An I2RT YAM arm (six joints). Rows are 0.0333 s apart.
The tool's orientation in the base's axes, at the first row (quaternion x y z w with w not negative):
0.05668, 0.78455, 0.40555, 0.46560
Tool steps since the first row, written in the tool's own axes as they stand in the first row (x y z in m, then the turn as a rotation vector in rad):
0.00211, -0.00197, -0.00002, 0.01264, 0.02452, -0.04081
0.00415, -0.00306, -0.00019, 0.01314, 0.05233, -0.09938
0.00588, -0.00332, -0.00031, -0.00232, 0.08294, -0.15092
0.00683, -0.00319, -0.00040, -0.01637, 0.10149, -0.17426
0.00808, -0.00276, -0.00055, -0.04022, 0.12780, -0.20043
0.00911, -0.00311, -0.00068, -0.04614, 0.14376, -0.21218
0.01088, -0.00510, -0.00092, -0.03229, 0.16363, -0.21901
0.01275, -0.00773, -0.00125, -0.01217, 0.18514, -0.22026
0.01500, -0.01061, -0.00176, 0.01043, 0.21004, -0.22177
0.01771, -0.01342, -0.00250, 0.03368, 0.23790, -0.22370
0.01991, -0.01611, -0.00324, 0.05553, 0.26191, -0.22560
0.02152, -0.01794, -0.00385, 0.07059, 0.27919, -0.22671
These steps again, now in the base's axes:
-0.00063, -0.00034, -0.00280, -0.04585, -0.00162, 0.01794
-0.00159, -0.00021, -0.00490, -0.09964, -0.01708, 0.05067
-0.00258, 0.00036, -0.00624, -0.13984, -0.03403, 0.09459
-0.00321, 0.00083, -0.00678, -0.15546, -0.04188, 0.12253
-0.00416, 0.00161, -0.00730, -0.17002, -0.05079, 0.16321
-0.00473, 0.00179, -0.00822, -0.18044, -0.04980, 0.18105
-0.00533, 0.00115, -0.01074, -0.19923, -0.03412, 0.18688
-0.00588, 0.00008, -0.01376, -0.21768, -0.01117, 0.18823
-0.00670, -0.00108, -0.01716, -0.23870, 0.01505, 0.19027
-0.00798, -0.00211, -0.02078, -0.26126, 0.04328, 0.19401
-0.00901, -0.00331, -0.02396, -0.28191, 0.06833, 0.19605
-0.00986, -0.00413, -0.02618, -0.29619, 0.08619, 0.19791

